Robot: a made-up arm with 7 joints. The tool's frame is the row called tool. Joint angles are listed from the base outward.
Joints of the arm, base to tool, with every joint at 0 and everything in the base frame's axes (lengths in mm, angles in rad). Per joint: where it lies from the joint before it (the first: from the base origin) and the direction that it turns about. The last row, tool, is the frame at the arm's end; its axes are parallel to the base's.
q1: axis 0 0.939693 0.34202 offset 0.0 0.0 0.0
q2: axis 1 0 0 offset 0.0 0.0 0.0
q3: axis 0 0 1 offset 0.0 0.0 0.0
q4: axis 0 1 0 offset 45.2 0.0 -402.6
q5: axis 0 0 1 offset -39.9 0.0 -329.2
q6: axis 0 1 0 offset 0.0 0.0 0.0
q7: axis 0 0 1 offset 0.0 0.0 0.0
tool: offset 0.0 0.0 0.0
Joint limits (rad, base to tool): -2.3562..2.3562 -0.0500..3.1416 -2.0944..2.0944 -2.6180..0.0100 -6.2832..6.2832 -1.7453..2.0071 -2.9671..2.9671
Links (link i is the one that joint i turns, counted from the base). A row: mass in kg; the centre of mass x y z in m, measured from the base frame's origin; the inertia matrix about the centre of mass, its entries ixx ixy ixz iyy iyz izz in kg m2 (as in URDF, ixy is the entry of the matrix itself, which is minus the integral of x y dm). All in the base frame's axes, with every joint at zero. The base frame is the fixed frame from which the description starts. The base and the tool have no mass.
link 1: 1.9; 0.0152 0.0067 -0.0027; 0.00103 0 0 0.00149 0.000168 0.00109
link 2: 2.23; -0.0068 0.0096 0.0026; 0.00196 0 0 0.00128 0 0.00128
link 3: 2.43; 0.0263 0.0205 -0.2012; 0.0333 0 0.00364 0.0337 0 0.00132
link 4: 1.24; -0.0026 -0.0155 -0.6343; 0.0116 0 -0.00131 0.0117 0 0.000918
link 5: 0.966; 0.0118 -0.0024 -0.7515; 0.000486 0 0 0.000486 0 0.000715
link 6: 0.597; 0.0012 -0.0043 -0.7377; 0.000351 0 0 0.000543 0 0.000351
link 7: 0.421; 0.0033 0.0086 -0.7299; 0.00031 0 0 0.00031 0 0.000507
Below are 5 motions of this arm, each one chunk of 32 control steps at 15 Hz.
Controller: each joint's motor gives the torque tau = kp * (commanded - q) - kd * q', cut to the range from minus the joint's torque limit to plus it. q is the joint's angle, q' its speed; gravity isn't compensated. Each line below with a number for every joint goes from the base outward.
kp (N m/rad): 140 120 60 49 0.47 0.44 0.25
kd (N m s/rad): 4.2 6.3 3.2 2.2 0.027 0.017 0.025
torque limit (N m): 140 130 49 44 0.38 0.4 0.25
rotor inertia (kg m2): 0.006 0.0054 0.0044 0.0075 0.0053 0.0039 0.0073
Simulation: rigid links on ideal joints. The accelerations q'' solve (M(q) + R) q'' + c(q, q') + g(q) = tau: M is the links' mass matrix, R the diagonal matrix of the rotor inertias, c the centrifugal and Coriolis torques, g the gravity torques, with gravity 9.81 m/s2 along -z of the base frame. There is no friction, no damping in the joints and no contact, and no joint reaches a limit. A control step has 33 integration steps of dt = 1/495 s. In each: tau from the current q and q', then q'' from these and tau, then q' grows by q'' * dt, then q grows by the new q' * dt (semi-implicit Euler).
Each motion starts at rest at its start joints. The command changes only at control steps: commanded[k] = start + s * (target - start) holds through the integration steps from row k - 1 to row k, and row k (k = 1, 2, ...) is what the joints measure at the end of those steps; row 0 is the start. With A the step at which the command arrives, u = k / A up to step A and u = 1 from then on. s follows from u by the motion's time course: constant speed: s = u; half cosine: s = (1 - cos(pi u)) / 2; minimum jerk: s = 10 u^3 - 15 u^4 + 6 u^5; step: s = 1 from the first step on.
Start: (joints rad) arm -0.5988 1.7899 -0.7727 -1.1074 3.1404 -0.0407 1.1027
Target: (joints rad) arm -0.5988 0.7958 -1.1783 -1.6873 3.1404 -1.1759 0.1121
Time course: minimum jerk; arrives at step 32
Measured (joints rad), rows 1 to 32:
1: -0.5827 1.7681 -0.7915 -1.1046 3.1401 -0.0391 1.1027
2: -0.5507 1.7158 -0.8439 -1.1089 3.1409 -0.0439 1.0977
3: -0.5165 1.6488 -0.9058 -1.1292 3.1425 -0.0648 1.0811
4: -0.4898 1.5843 -0.9592 -1.1649 3.1434 -0.0998 1.0508
5: -0.4760 1.5345 -0.9947 -1.2043 3.1423 -0.1362 1.0095
6: -0.4759 1.5044 -1.0096 -1.2332 3.1391 -0.1618 0.9631
7: -0.4863 1.4925 -1.0067 -1.2440 3.1352 -0.1746 0.9181
8: -0.5015 1.4926 -0.9929 -1.2396 3.1329 -0.1839 0.8792
9: -0.5158 1.4957 -0.9774 -1.2294 3.1340 -0.2033 0.8485
10: -0.5250 1.4924 -0.9687 -1.2229 3.1393 -0.2418 0.8250
11: -0.5279 1.4740 -0.9720 -1.2260 3.1483 -0.3014 0.8057
12: -0.5250 1.4363 -0.9885 -1.2407 3.1601 -0.3785 0.7863
13: -0.5178 1.3799 -1.0167 -1.2665 3.1738 -0.4660 0.7627
14: -0.5080 1.3103 -1.0531 -1.3008 3.1890 -0.5555 0.7318
15: -0.4976 1.2359 -1.0928 -1.3400 3.2054 -0.6383 0.6918
16: -0.4890 1.1646 -1.1310 -1.3794 3.2225 -0.7081 0.6428
17: -0.4842 1.1024 -1.1631 -1.4148 3.2391 -0.7638 0.5861
18: -0.4840 1.0512 -1.1868 -1.4429 3.2532 -0.8098 0.5241
19: -0.4883 1.0099 -1.2020 -1.4631 3.2621 -0.8539 0.4598
20: -0.4953 0.9750 -1.2111 -1.4774 3.2639 -0.9038 0.3963
21: -0.5025 0.9430 -1.2176 -1.4896 3.2584 -0.9624 0.3362
22: -0.5080 0.9109 -1.2251 -1.5030 3.2472 -1.0267 0.2819
23: -0.5104 0.8776 -1.2360 -1.5190 3.2344 -1.0894 0.2348
24: -0.5098 0.8438 -1.2505 -1.5368 3.2247 -1.1417 0.1958
25: -0.5071 0.8118 -1.2673 -1.5546 3.2218 -1.1781 0.1649
26: -0.5038 0.7843 -1.2837 -1.5705 3.2273 -1.1974 0.1417
27: -0.5014 0.7636 -1.2969 -1.5825 3.2395 -1.2035 0.1252
28: -0.5008 0.7506 -1.3050 -1.5894 3.2544 -1.2034 0.1141
29: -0.5022 0.7446 -1.3076 -1.5913 3.2670 -1.2035 0.1072
30: -0.5048 0.7441 -1.3057 -1.5893 3.2730 -1.2080 0.1038
31: -0.5077 0.7470 -1.3013 -1.5852 3.2709 -1.2172 0.1031
32: -0.5099 0.7512 -1.2965 -1.5809 3.2616 -1.2283 0.1046

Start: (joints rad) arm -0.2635 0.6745 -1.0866 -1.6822 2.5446 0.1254 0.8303
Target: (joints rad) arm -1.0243 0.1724 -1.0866 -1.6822 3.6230 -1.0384 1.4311
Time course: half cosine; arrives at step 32
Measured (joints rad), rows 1 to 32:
1: -0.2541 0.6544 -1.0949 -1.6288 2.5424 0.1231 0.8271
2: -0.2329 0.6353 -1.1292 -1.5556 2.5494 0.0896 0.8124
3: -0.2048 0.6342 -1.1705 -1.5206 2.5714 0.0259 0.7845
4: -0.1876 0.6391 -1.2062 -1.5124 2.6052 -0.0375 0.7493
5: -0.1924 0.6370 -1.2259 -1.5122 2.6452 -0.0782 0.7139
6: -0.2189 0.6254 -1.2247 -1.5154 2.6864 -0.0957 0.6849
7: -0.2602 0.6076 -1.2064 -1.5224 2.7245 -0.1035 0.6680
8: -0.3064 0.5879 -1.1809 -1.5329 2.7571 -0.1169 0.6673
9: -0.3487 0.5690 -1.1589 -1.5443 2.7843 -0.1453 0.6845
10: -0.3821 0.5510 -1.1485 -1.5527 2.8094 -0.1893 0.7183
11: -0.4066 0.5331 -1.1524 -1.5544 2.8383 -0.2445 0.7648
12: -0.4257 0.5143 -1.1675 -1.5491 2.8772 -0.3059 0.8181
13: -0.4448 0.4949 -1.1877 -1.5402 2.9306 -0.3703 0.8721
14: -0.4683 0.4751 -1.2057 -1.5323 2.9990 -0.4365 0.9219
15: -0.4989 0.4549 -1.2165 -1.5279 3.0783 -0.5041 0.9652
16: -0.5366 0.4338 -1.2185 -1.5272 3.1615 -0.5727 1.0025
17: -0.5787 0.4116 -1.2133 -1.5295 3.2405 -0.6407 1.0360
18: -0.6217 0.3887 -1.2050 -1.5341 3.3086 -0.7056 1.0688
19: -0.6621 0.3655 -1.1983 -1.5400 3.3630 -0.7645 1.1026
20: -0.6979 0.3424 -1.1964 -1.5459 3.4053 -0.8159 1.1381
21: -0.7290 0.3196 -1.2003 -1.5505 3.4408 -0.8608 1.1741
22: -0.7564 0.2978 -1.2086 -1.5533 3.4760 -0.9029 1.2091
23: -0.7817 0.2776 -1.2182 -1.5545 3.5159 -0.9457 1.2413
24: -0.8061 0.2595 -1.2264 -1.5552 3.5624 -0.9916 1.2699
25: -0.8299 0.2436 -1.2311 -1.5559 3.6130 -1.0396 1.2952
26: -0.8529 0.2296 -1.2322 -1.5573 3.6627 -1.0862 1.3180
27: -0.8738 0.2174 -1.2309 -1.5593 3.7056 -1.1267 1.3390
28: -0.8915 0.2066 -1.2290 -1.5620 3.7375 -1.1570 1.3589
29: -0.9053 0.1973 -1.2279 -1.5649 3.7571 -1.1755 1.3773
30: -0.9146 0.1898 -1.2285 -1.5676 3.7660 -1.1833 1.3935
31: -0.9196 0.1846 -1.2304 -1.5697 3.7677 -1.1835 1.4063
32: -0.9206 0.1819 -1.2329 -1.5707 3.7656 -1.1797 1.4150

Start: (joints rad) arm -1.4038 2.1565 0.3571 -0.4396 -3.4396 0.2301 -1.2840
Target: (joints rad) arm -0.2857 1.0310 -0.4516 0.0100 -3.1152 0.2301 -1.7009
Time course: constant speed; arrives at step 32
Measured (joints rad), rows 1 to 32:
1: -1.4029 2.1554 0.3592 -0.3951 -3.4433 0.2359 -1.2870
2: -1.3906 2.1457 0.3498 -0.3028 -3.4421 0.2342 -1.2996
3: -1.3595 2.1133 0.3244 -0.2225 -3.4253 0.2073 -1.3246
4: -1.3097 2.0547 0.2896 -0.1855 -3.3914 0.1607 -1.3579
5: -1.2530 1.9785 0.2530 -0.1888 -3.3487 0.1183 -1.3914
6: -1.1995 1.8981 0.2167 -0.2048 -3.3060 0.1037 -1.4166
7: -1.1507 1.8232 0.1820 -0.2081 -3.2676 0.1241 -1.4284
8: -1.1043 1.7584 0.1504 -0.1919 -3.2343 0.1668 -1.4263
9: -1.0588 1.7043 0.1226 -0.1639 -3.2055 0.2095 -1.4136
10: -1.0145 1.6596 0.0974 -0.1360 -3.1814 0.2332 -1.3955
11: -0.9727 1.6222 0.0733 -0.1160 -3.1631 0.2308 -1.3774
12: -0.9336 1.5892 0.0490 -0.1060 -3.1515 0.2081 -1.3640
13: -0.8967 1.5577 0.0242 -0.1033 -3.1467 0.1787 -1.3580
14: -0.8606 1.5250 -0.0014 -0.1038 -3.1468 0.1566 -1.3603
15: -0.8241 1.4891 -0.0274 -0.1036 -3.1486 0.1503 -1.3703
16: -0.7867 1.4493 -0.0537 -0.1010 -3.1487 0.1604 -1.3860
17: -0.7484 1.4059 -0.0802 -0.0963 -3.1437 0.1811 -1.4049
18: -0.7097 1.3606 -0.1065 -0.0906 -3.1322 0.2034 -1.4244
19: -0.6713 1.3153 -0.1326 -0.0852 -3.1146 0.2196 -1.4422
20: -0.6339 1.2718 -0.1584 -0.0805 -3.0928 0.2260 -1.4567
21: -0.5978 1.2314 -0.1839 -0.0767 -3.0702 0.2228 -1.4673
22: -0.5630 1.1944 -0.2092 -0.0733 -3.0500 0.2142 -1.4745
23: -0.5291 1.1604 -0.2341 -0.0699 -3.0347 0.2052 -1.4794
24: -0.4959 1.1282 -0.2588 -0.0661 -3.0255 0.2001 -1.4834
25: -0.4629 1.0967 -0.2835 -0.0618 -3.0220 0.2009 -1.4880
26: -0.4301 1.0649 -0.3080 -0.0572 -3.0226 0.2072 -1.4944
27: -0.3974 1.0323 -0.3326 -0.0526 -3.0249 0.2166 -1.5031
28: -0.3650 0.9988 -0.3573 -0.0482 -3.0266 0.2261 -1.5143
29: -0.3328 0.9647 -0.3819 -0.0440 -3.0260 0.2336 -1.5276
30: -0.3012 0.9305 -0.4066 -0.0399 -3.0224 0.2380 -1.5425
31: -0.2700 0.8969 -0.4311 -0.0357 -3.0162 0.2397 -1.5584
32: -0.2392 0.8642 -0.4556 -0.0311 -3.0083 0.2397 -1.5746

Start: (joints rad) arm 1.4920 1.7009 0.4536 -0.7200 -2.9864 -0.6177 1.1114
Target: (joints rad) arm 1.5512 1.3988 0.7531 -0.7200 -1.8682 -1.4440 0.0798
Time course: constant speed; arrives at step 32
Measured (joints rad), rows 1 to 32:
1: 1.4867 1.6910 0.4352 -0.7712 -2.9806 -0.6307 1.1092
2: 1.4819 1.6719 0.4084 -0.8647 -2.9658 -0.6446 1.0962
3: 1.4791 1.6547 0.3908 -0.9286 -2.9425 -0.6382 1.0671
4: 1.4793 1.6415 0.3908 -0.9391 -2.9101 -0.6195 1.0229
5: 1.4819 1.6310 0.4050 -0.9105 -2.8672 -0.6154 0.9692
6: 1.4855 1.6214 0.4240 -0.8731 -2.8144 -0.6469 0.9125
7: 1.4880 1.6106 0.4395 -0.8498 -2.7548 -0.7132 0.8583
8: 1.4884 1.5986 0.4483 -0.8468 -2.6924 -0.7948 0.8095
9: 1.4874 1.5867 0.4526 -0.8568 -2.6305 -0.8670 0.7666
10: 1.4861 1.5762 0.4565 -0.8687 -2.5712 -0.9130 0.7286
11: 1.4856 1.5676 0.4630 -0.8751 -2.5166 -0.9308 0.6946
12: 1.4861 1.5602 0.4725 -0.8748 -2.4689 -0.9306 0.6641
13: 1.4871 1.5530 0.4836 -0.8705 -2.4291 -0.9279 0.6366
14: 1.4883 1.5449 0.4944 -0.8659 -2.3962 -0.9357 0.6113
15: 1.4892 1.5355 0.5038 -0.8630 -2.3674 -0.9600 0.5872
16: 1.4898 1.5251 0.5118 -0.8621 -2.3383 -0.9990 0.5629
17: 1.4902 1.5140 0.5190 -0.8619 -2.3052 -1.0460 0.5372
18: 1.4905 1.5028 0.5262 -0.8613 -2.2661 -1.0930 0.5095
19: 1.4910 1.4918 0.5338 -0.8600 -2.2211 -1.1341 0.4798
20: 1.4915 1.4813 0.5421 -0.8581 -2.1724 -1.1668 0.4484
21: 1.4920 1.4711 0.5506 -0.8563 -2.1234 -1.1923 0.4161
22: 1.4925 1.4613 0.5594 -0.8548 -2.0769 -1.2139 0.3835
23: 1.4929 1.4518 0.5681 -0.8537 -2.0348 -1.2355 0.3512
24: 1.4933 1.4425 0.5767 -0.8530 -1.9975 -1.2595 0.3197
25: 1.4937 1.4331 0.5854 -0.8523 -1.9640 -1.2870 0.2891
26: 1.4942 1.4237 0.5940 -0.8514 -1.9326 -1.3173 0.2597
27: 1.4947 1.4141 0.6026 -0.8502 -1.9016 -1.3485 0.2314
28: 1.4953 1.4043 0.6112 -0.8488 -1.8697 -1.3791 0.2042
29: 1.4958 1.3942 0.6197 -0.8473 -1.8363 -1.4078 0.1778
30: 1.4963 1.3841 0.6282 -0.8457 -1.8016 -1.4345 0.1520
31: 1.4968 1.3738 0.6366 -0.8441 -1.7662 -1.4597 0.1265
32: 1.4973 1.3637 0.6450 -0.8425 -1.7310 -1.4842 0.1011

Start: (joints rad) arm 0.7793 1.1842 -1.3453 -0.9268 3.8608 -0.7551 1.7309
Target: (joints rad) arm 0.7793 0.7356 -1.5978 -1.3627 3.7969 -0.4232 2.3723
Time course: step
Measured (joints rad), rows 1 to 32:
1: 0.7172 1.1044 -1.4692 -0.9406 3.8615 -0.7275 1.8040
2: 0.6885 0.9263 -1.5011 -1.0528 3.8332 -0.6869 1.9694
3: 0.6742 0.7079 -1.5029 -1.2119 3.7905 -0.6322 2.1675
4: 0.6695 0.5207 -1.4981 -1.3796 3.7391 -0.5577 2.3433
5: 0.6751 0.4259 -1.4951 -1.5213 3.6798 -0.4573 2.4622
6: 0.6871 0.4375 -1.4969 -1.5765 3.6185 -0.3400 2.5150
7: 0.6965 0.5148 -1.5027 -1.4999 3.5767 -0.2474 2.5151
8: 0.6989 0.6091 -1.5097 -1.3385 3.5867 -0.2432 2.4883
9: 0.6968 0.7079 -1.5141 -1.2113 3.6592 -0.3538 2.4580
10: 0.6924 0.7914 -1.5130 -1.1612 3.7639 -0.5237 2.4364
11: 0.6863 0.8287 -1.5078 -1.1586 3.8549 -0.6656 2.4278
12: 0.6802 0.8136 -1.5016 -1.1861 3.8988 -0.7215 2.4298
13: 0.6760 0.7613 -1.4967 -1.2357 3.8868 -0.6797 2.4339
14: 0.6751 0.6954 -1.4946 -1.2956 3.8316 -0.5689 2.4309
15: 0.6778 0.6394 -1.4954 -1.3510 3.7572 -0.4390 2.4160
16: 0.6829 0.6093 -1.4983 -1.3862 3.6876 -0.3378 2.3903
17: 0.6883 0.6083 -1.5023 -1.3901 3.6416 -0.2950 2.3595
18: 0.6919 0.6297 -1.5058 -1.3639 3.6303 -0.3173 2.3313
19: 0.6926 0.6624 -1.5078 -1.3228 3.6550 -0.3906 2.3130
20: 0.6908 0.6960 -1.5075 -1.2858 3.7049 -0.4849 2.3088
21: 0.6875 0.7209 -1.5053 -1.2642 3.7611 -0.5638 2.3196
22: 0.6839 0.7310 -1.5021 -1.2595 3.8040 -0.5998 2.3422
23: 0.6811 0.7256 -1.4991 -1.2686 3.8217 -0.5847 2.3707
24: 0.6799 0.7091 -1.4973 -1.2864 3.8128 -0.5309 2.3980
25: 0.6805 0.6887 -1.4971 -1.3069 3.7849 -0.4636 2.4183
26: 0.6824 0.6714 -1.4984 -1.3243 3.7501 -0.4086 2.4282
27: 0.6850 0.6618 -1.5006 -1.3336 3.7200 -0.3828 2.4272
28: 0.6872 0.6613 -1.5027 -1.3332 3.7028 -0.3898 2.4177
29: 0.6884 0.6681 -1.5042 -1.3248 3.7017 -0.4217 2.4031
30: 0.6884 0.6789 -1.5046 -1.3125 3.7143 -0.4635 2.3875
31: 0.6873 0.6897 -1.5040 -1.3011 3.7345 -0.4996 2.3744
32: 0.6857 0.6974 -1.5026 -1.2940 3.7549 -0.5188 2.3660

